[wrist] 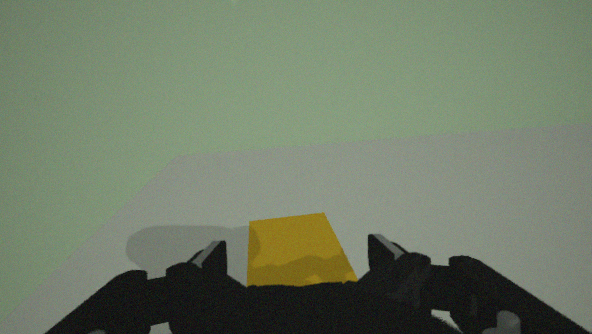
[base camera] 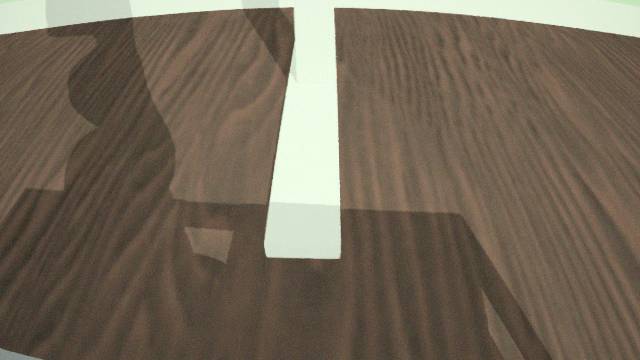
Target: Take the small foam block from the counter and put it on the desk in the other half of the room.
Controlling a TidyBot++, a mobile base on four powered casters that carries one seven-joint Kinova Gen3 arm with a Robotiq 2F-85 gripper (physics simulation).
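Places are measured from the arm's base along level axes (x ahead, y left, z up), in centimetres.
Pixels of known places: gripper, fingertip midpoint: [wrist: 297, 253].
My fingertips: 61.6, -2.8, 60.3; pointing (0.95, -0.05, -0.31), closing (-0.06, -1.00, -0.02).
Note:
Behind a point stands the place of what it marks, as x, y, z.
A yellow foam block [wrist: 295, 237] @(64.0, -2.8, 59.9) shows at the lower middle of the wrist view. It rests on the pale grey desk top [wrist: 450, 175] @(82.4, -27.4, 55.4), and its near end is hidden behind the dark gripper body. My gripper [wrist: 297, 253] @(61.6, -2.8, 60.3) is open, with one finger to the left of the block and one to the right. A gap shows on each side, and the fingers do not hold the block. A soft shadow lies on the desk top to the left of the block. The block and the gripper do not show in the base camera view.
In the wrist view the desk top's far edge and left edge show against a green surface [wrist: 300, 65] @(108.2, -8.2, 72.6). In the base camera view a white post [base camera: 310, 150] stands in the middle before a dark wood-grain surface [base camera: 425, 125] @(56.9, -13.7, -39.6), with shadows across its left and lower parts.

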